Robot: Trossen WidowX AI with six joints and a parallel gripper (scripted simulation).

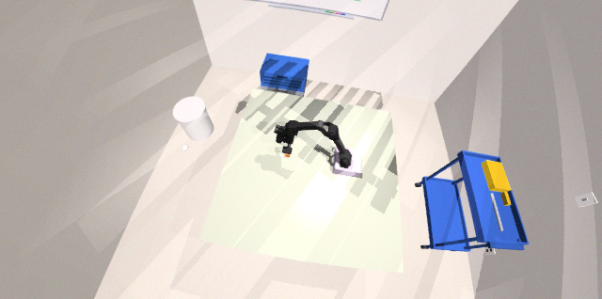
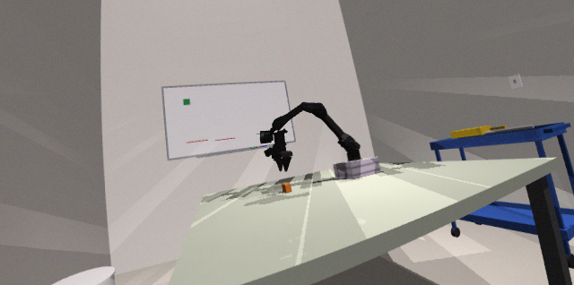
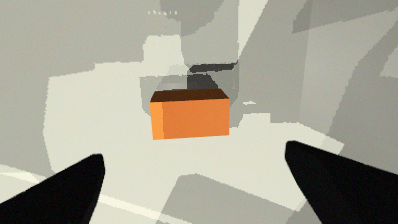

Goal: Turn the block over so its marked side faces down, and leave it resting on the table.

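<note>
My gripper tip is now 1 cm past the orange block and 9 cm above it.
</note>
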